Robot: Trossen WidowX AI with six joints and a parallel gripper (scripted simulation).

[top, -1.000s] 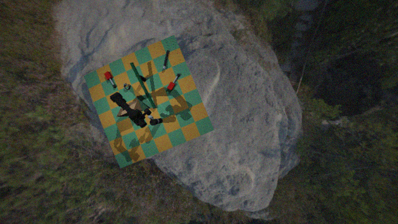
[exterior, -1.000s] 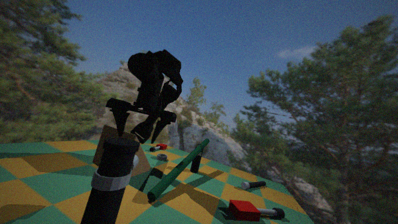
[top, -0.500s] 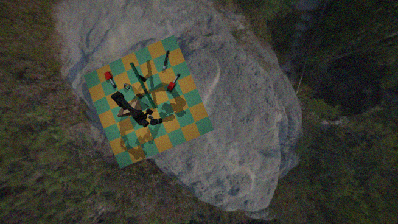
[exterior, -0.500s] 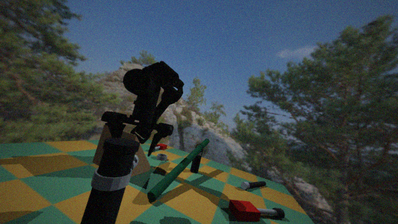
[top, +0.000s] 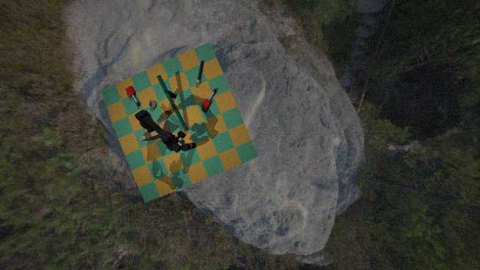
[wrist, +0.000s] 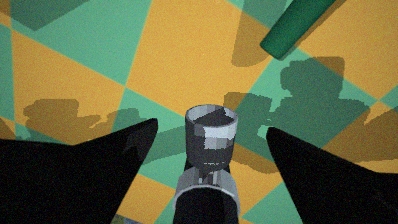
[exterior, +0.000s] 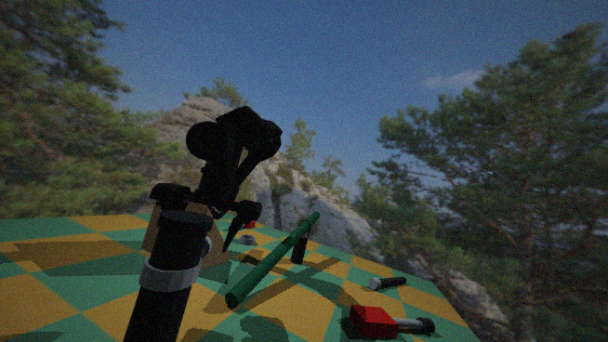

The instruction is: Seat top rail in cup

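Right now the grey rail-end cup is 20 mm to the right of my gripper tip and 10 mm ahead of it. Round my gripper tip: small dark post (470 mm to the left, 40 mm ahead, 30 mm below).
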